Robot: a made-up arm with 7 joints. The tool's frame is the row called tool.
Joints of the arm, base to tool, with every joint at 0 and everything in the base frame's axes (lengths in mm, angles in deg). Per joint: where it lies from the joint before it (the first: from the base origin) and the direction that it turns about. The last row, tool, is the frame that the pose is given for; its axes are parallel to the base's.
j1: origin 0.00 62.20 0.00 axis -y
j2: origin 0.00 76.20 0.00 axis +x
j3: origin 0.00 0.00 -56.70 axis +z
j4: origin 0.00 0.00 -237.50 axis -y
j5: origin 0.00 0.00 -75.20 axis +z
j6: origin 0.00 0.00 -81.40 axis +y
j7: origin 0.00 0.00 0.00 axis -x
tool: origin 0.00 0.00 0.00
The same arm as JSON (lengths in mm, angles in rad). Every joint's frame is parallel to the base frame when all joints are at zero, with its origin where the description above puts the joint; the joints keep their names.
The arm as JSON. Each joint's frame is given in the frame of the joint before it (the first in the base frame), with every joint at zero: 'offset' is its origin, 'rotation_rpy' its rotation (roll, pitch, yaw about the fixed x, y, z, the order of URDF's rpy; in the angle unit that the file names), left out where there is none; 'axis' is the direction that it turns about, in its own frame. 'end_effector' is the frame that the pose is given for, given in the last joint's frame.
{
  "length_unit": "mm",
  "angle_unit": "rad",
  "chain": [
    {
      "id": "j1",
      "offset": [
        0.0,
        62.2,
        0.0
      ],
      "axis": [
        0.0,
        -1.0,
        0.0
      ]
    },
    {
      "id": "j2",
      "offset": [
        0.0,
        76.2,
        0.0
      ],
      "axis": [
        1.0,
        0.0,
        0.0
      ]
    },
    {
      "id": "j3",
      "offset": [
        0.0,
        0.0,
        -56.7
      ],
      "axis": [
        0.0,
        0.0,
        1.0
      ]
    },
    {
      "id": "j4",
      "offset": [
        0.0,
        0.0,
        -237.5
      ],
      "axis": [
        0.0,
        -1.0,
        0.0
      ]
    },
    {
      "id": "j5",
      "offset": [
        0.0,
        0.0,
        -75.2
      ],
      "axis": [
        0.0,
        0.0,
        1.0
      ]
    },
    {
      "id": "j6",
      "offset": [
        0.0,
        0.0,
        -81.4
      ],
      "axis": [
        0.0,
        1.0,
        0.0
      ]
    },
    {
      "id": "j7",
      "offset": [
        0.0,
        0.0,
        0.0
      ],
      "axis": [
        -1.0,
        0.0,
        0.0
      ]
    }
  ],
  "end_effector": {
    "offset": [
      0.0,
      0.0,
      0.0
    ]
  }
}

